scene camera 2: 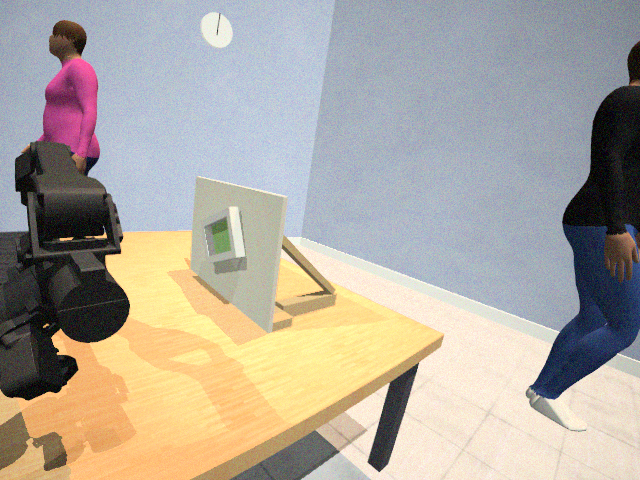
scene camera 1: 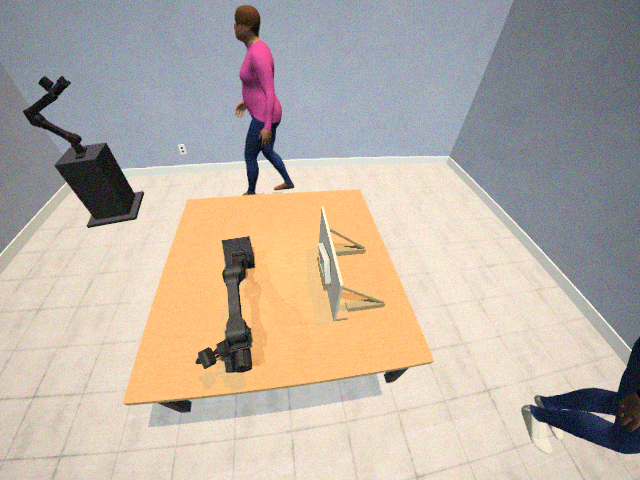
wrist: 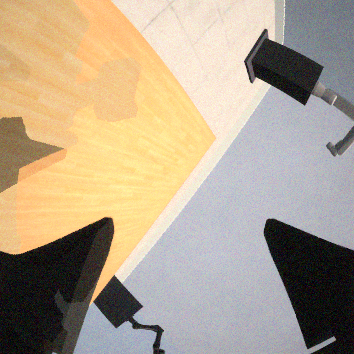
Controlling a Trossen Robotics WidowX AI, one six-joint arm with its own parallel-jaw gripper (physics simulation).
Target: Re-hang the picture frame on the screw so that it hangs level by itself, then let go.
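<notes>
The small white picture frame [scene camera 1: 326, 267] [scene camera 2: 237, 232] with a green picture is at the front face of the upright pale panel [scene camera 1: 334, 299] [scene camera 2: 261, 248]. In the scene camera 2 view it looks tilted against the panel's edges, with its right side higher. The screw does not show. My gripper [wrist: 191, 227] is open and empty, its two black fingers wide apart at the bottom of the wrist view. In the scene camera 1 view my arm reaches along the left part of the table, with the gripper end near the front left corner, well away from the frame.
Wooden braces [scene camera 1: 361, 305] [scene camera 2: 312, 304] stand behind the panel on the wooden table [scene camera 1: 279, 361] [scene camera 2: 330, 372]. A black pedestal [scene camera 1: 98, 180] [wrist: 287, 70] with another arm stands beyond the table. A person in pink [scene camera 1: 261, 82] [scene camera 2: 72, 108] and one in black [scene camera 2: 604, 155] are near the table.
</notes>
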